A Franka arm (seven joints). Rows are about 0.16 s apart.
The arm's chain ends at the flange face. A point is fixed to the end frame.
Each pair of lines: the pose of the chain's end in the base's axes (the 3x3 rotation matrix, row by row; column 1 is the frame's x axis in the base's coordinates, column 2 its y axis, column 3 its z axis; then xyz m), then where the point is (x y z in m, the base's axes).
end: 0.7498 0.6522 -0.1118; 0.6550 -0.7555 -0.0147; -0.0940 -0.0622 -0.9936; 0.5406 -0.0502 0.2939
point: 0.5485 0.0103 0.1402
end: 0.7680 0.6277 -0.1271; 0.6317 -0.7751 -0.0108; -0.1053 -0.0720 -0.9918; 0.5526 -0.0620 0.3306
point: 0.5600 -0.0017 0.1768
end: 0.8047 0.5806 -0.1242; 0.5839 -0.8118 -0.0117; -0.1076 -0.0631 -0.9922; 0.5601 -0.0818 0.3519
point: 0.5716 -0.0234 0.1976
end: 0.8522 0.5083 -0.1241; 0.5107 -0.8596 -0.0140; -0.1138 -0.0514 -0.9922; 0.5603 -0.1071 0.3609
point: 0.5769 -0.0519 0.2058
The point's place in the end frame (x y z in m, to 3 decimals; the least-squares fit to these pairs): 0.060 -0.031 0.151
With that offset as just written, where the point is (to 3 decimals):
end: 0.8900 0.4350 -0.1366; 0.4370 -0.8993 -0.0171; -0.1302 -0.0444 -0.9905; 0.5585 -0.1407 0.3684
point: 0.578 -0.089 0.212
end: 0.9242 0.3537 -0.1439; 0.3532 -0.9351 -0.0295; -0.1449 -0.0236 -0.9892; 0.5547 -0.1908 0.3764
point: 0.577 -0.145 0.219
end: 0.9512 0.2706 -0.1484; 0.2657 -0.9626 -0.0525; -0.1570 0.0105 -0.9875; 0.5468 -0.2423 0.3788
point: 0.573 -0.204 0.220
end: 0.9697 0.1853 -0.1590; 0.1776 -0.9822 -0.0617; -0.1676 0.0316 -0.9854; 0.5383 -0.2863 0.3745
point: 0.567 -0.255 0.215
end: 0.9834 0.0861 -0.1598; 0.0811 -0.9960 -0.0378; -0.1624 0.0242 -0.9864; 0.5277 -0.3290 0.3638
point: 0.560 -0.299 0.204
